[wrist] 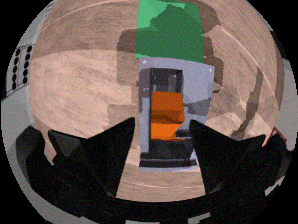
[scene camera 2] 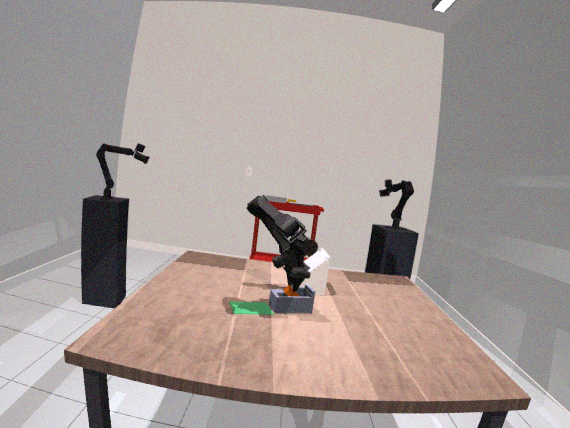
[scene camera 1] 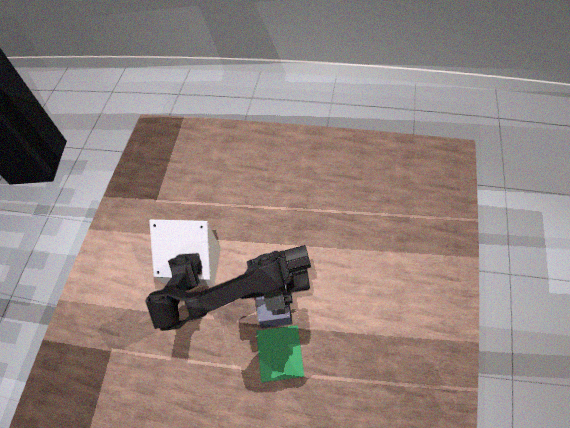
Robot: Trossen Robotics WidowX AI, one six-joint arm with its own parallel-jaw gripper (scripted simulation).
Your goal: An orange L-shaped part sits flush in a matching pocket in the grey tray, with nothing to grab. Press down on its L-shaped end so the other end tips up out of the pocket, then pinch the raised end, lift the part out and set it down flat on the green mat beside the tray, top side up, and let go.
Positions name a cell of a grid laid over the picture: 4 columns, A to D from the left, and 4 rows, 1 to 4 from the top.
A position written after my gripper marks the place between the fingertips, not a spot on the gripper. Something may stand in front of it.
Labels:
my gripper: wrist C3; scene camera 2 C3; scene camera 1 B3

